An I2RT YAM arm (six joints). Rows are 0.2 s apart.
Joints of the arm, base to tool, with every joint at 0 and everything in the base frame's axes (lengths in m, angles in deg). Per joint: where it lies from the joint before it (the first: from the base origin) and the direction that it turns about. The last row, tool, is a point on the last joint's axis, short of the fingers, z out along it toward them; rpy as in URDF.
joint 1: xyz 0 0 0.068 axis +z
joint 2: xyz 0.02 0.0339 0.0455 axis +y
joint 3: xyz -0.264 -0.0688 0 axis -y
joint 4: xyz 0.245 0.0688 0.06 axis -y
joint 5: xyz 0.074 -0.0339 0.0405 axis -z
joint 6: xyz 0.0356 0 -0.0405 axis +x
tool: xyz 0 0 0 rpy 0 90 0
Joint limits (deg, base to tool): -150..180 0..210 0..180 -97..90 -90..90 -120..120
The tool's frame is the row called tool.
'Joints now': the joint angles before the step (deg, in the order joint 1, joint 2, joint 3, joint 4, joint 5, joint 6). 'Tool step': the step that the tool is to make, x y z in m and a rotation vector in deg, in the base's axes. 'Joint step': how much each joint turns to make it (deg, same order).
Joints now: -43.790 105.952 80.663 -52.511 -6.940 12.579
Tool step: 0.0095 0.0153 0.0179 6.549 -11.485 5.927
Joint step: 1.530 -2.589 0.025 1.035 -13.310 -1.245
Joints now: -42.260 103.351 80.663 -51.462 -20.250 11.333
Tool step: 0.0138 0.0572 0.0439 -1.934 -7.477 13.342
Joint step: 8.393 -7.685 0.017 -2.172 -4.503 -4.022
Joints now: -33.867 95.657 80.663 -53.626 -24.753 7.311
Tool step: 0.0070 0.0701 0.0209 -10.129 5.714 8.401
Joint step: 12.838 -5.078 -0.030 -5.483 12.417 -0.102
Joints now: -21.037 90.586 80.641 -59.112 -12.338 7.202
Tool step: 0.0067 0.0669 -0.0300 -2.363 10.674 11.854
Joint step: 12.926 1.790 -3.694 -4.306 5.050 -0.385
